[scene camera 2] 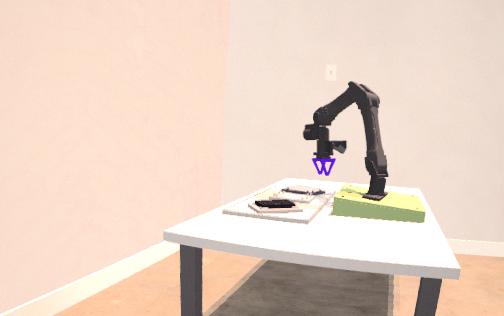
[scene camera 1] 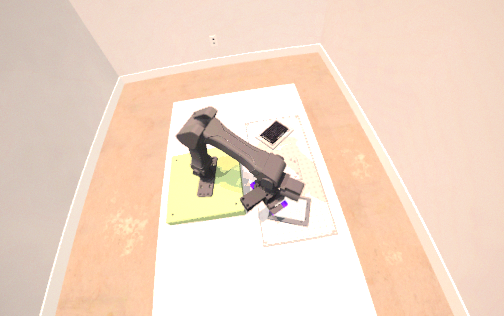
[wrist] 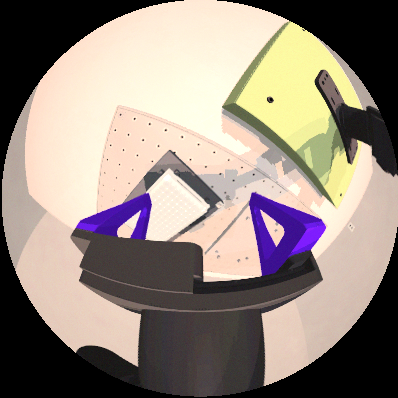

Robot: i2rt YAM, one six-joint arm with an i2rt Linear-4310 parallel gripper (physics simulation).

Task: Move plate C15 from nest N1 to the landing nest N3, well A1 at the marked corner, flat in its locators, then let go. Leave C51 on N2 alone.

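Observation:
A pegboard (scene camera 1: 320, 223) is part of what I see, and I find it as well in scene camera 2, at (scene camera 2: 313, 208). The wrist view gives me the pegboard too, at (wrist: 134, 144), together with a translucent white well plate (wrist: 174, 204).

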